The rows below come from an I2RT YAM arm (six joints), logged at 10 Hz.
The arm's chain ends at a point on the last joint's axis. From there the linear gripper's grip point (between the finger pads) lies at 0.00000 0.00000 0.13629 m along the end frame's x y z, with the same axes.
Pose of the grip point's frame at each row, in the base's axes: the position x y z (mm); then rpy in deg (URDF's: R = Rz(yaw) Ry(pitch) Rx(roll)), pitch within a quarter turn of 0, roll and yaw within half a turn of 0:
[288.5 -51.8 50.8 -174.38 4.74 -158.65]
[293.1 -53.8 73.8 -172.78 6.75 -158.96]
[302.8 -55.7 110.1 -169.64 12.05 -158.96]
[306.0 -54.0 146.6 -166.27 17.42 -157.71]
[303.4 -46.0 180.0 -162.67 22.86 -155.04]
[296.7 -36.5 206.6 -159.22 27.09 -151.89]
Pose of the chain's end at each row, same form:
[273.2 -43.4 186.0 -174.38 4.74 -158.65]
[272.1 -43.5 208.1 -172.78 6.75 -158.96]
[267.9 -42.9 241.2 -169.64 12.05 -158.96]
[257.1 -39.1 272.9 -166.27 17.42 -157.71]
[240.4 -30.5 299.9 -162.67 22.86 -155.04]
[222.7 -21.2 320.0 -159.22 27.09 -151.89]

